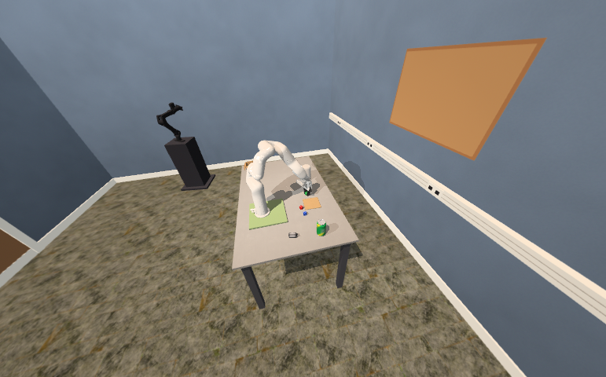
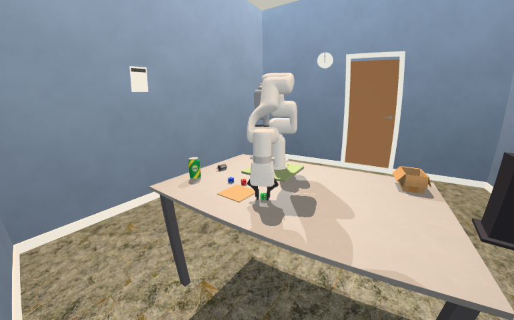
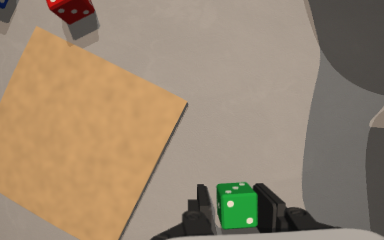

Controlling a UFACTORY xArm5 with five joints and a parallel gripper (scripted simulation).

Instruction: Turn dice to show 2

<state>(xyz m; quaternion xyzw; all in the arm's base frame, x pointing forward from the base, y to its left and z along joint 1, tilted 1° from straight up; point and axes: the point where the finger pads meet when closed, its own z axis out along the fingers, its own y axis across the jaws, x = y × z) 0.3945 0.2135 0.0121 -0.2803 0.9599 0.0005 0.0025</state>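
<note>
My gripper is now 1 cm above the green die. Also, from my hand: blue die 4 cm behind, 26 cm to the right, 1 cm below; then red die 7 cm behind, 19 cm to the right, 1 cm below; then mat 3 cm ahead, 13 cm to the right, 2 cm below.
</note>
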